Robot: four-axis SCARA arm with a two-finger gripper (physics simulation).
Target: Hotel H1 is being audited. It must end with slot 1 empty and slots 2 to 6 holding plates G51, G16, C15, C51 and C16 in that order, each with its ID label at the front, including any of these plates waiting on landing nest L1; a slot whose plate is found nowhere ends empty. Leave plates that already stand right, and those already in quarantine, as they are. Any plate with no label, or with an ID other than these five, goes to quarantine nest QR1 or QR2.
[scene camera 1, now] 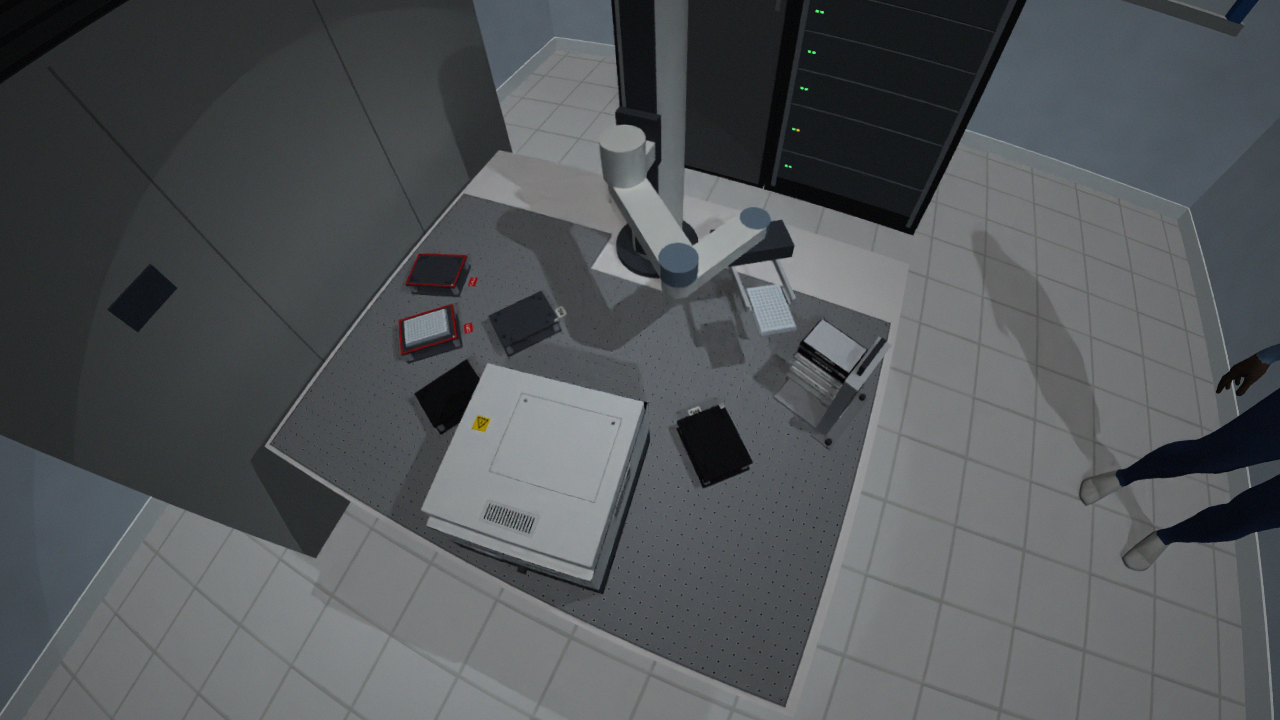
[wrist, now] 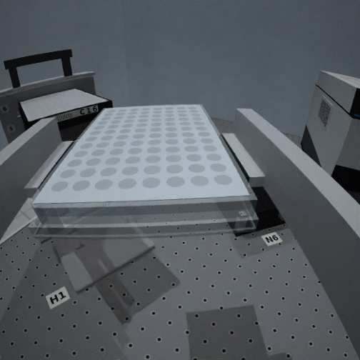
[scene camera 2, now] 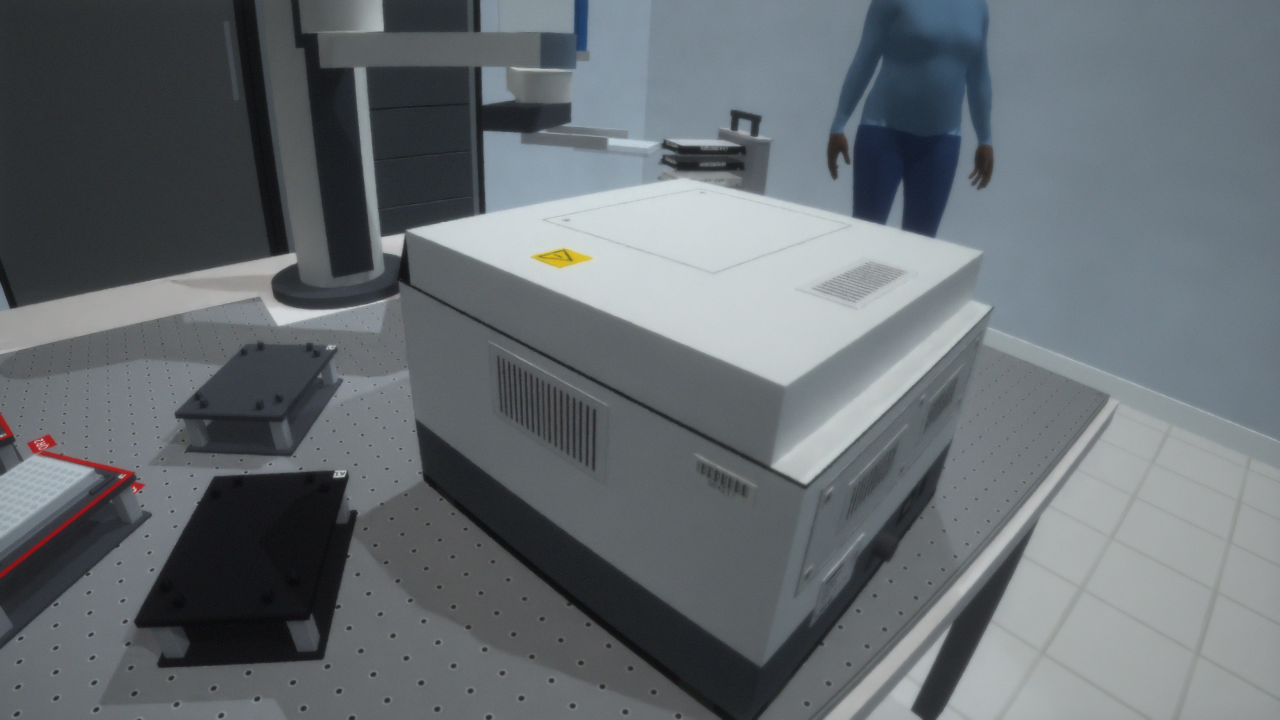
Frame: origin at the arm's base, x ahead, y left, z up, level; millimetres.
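Seen in the pictures: gripper, fingertip midpoint: (scene camera 1: 771, 305) (scene camera 2: 617, 139); arm's base at its link origin: (scene camera 2: 344, 283).
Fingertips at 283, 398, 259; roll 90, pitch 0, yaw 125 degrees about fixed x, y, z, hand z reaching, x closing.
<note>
Offsets run from my fingertips to a thing's top centre, as dx, dy, dz.
My gripper (scene camera 1: 769, 302) (wrist: 145, 127) is shut on a clear plate with a pale, round-welled top @[+2, +1, -4] (scene camera 1: 774, 315) (scene camera 2: 631, 145) (wrist: 145, 150). The plate is level, high above the table, beside hotel H1 (scene camera 1: 841, 404) (scene camera 2: 757, 161). Its front wall shows no ID label in the wrist view. Plate C16 @[+42, +162, -7] (scene camera 1: 832, 342) (wrist: 65, 103) sits in the hotel's top slot, label showing; lower labels cannot be read. One red-rimmed quarantine nest @[+85, -959, -190] (scene camera 1: 436, 271) bears no plate. The other @[+272, -854, -192] (scene camera 1: 413, 348) holds a white plate @[+272, -854, -182] (scene camera 1: 426, 328) (scene camera 2: 40, 501). I cannot tell which is landing nest L1.
A large white instrument @[+519, -315, +8] (scene camera 1: 537, 465) (scene camera 2: 680, 313) stands at the table's middle front. A dark grey nest @[+139, -613, -186] (scene camera 1: 523, 322) (scene camera 2: 259, 380) and a black nest @[+410, -676, -186] (scene camera 1: 447, 394) (scene camera 2: 246, 546) stand left of it. Another black nest @[+273, -20, -192] (scene camera 1: 713, 443) stands right of it. The arm's column (scene camera 1: 671, 116) rises behind.
</note>
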